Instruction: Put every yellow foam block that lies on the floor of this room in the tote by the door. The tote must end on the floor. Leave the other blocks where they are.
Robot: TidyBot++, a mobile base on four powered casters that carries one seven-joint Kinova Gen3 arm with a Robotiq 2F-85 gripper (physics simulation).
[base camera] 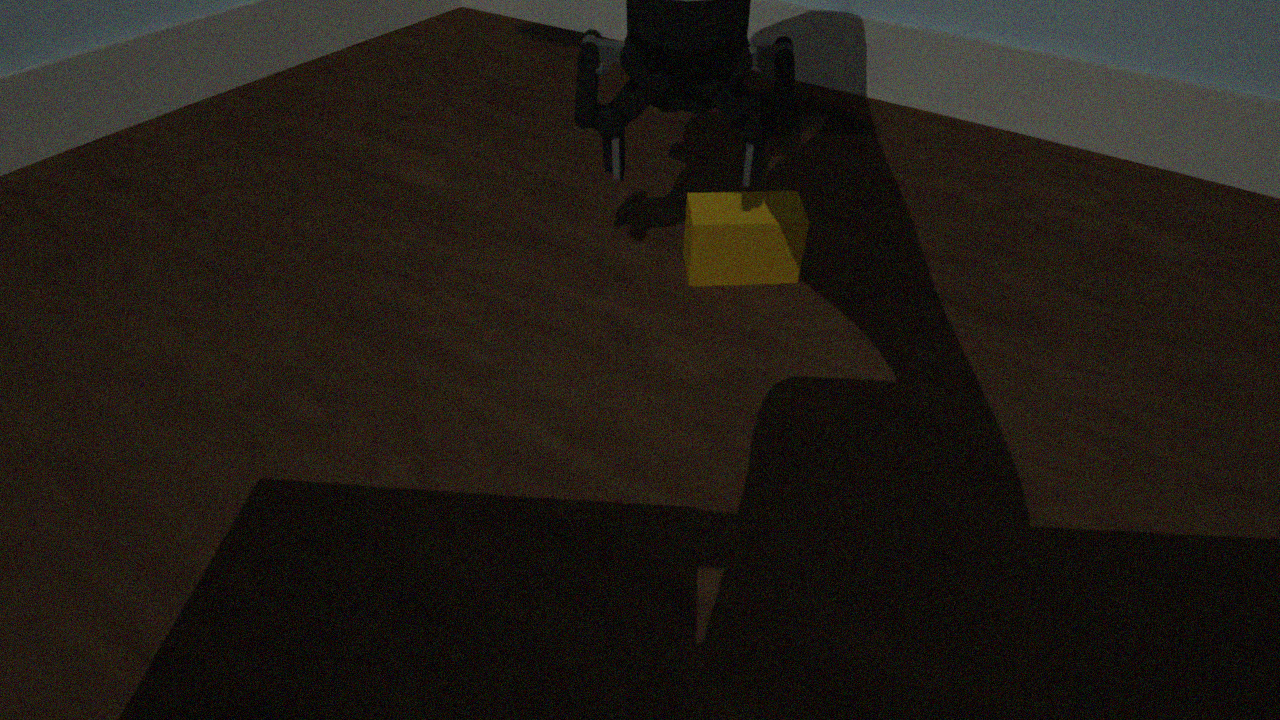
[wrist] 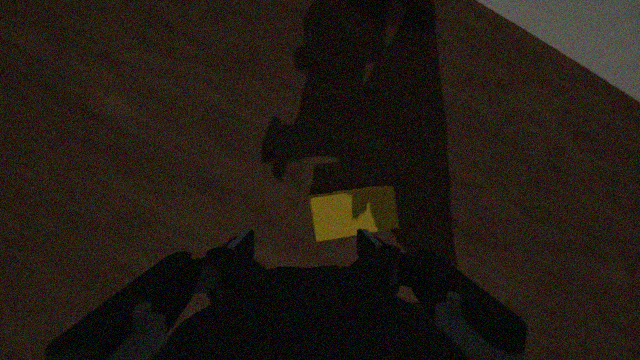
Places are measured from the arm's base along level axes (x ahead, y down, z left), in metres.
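Pixels of known places: gripper, between the fingertips: (base camera: 681,177) (wrist: 306,241).
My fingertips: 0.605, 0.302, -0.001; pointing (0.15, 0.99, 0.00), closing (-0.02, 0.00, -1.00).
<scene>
Behind a point stands the place of what it marks, as x, y, z.
A yellow foam block (base camera: 742,253) @[0.604, 0.365, -0.051] (wrist: 332,217) @[0.621, 0.335, -0.028] lies on the wood floor, partly in shadow. My gripper (base camera: 682,174) @[0.605, 0.302, -0.001] (wrist: 306,241) @[0.605, 0.302, -0.001] is open and empty, above the floor. In the base camera view its fingertips show higher in the picture than the block, with the block below the right fingertip. In the wrist view the block lies beyond the fingertips and to the right of the middle between them; the right fingertip overlaps its near edge in the picture. The tote does not show in either view.
Pale baseboards (base camera: 1074,116) @[0.911, 0.364, -0.425] (wrist: 590,35) @[0.895, 0.362, -0.454] and blue-grey walls meet in a corner behind the gripper. The wood floor (base camera: 402,295) @[0.570, 0.397, 0.219] (wrist: 125,150) @[0.706, 0.396, 0.239] is dim. Dark shadows of the arm and base fall across it, around the block and at the front.
</scene>
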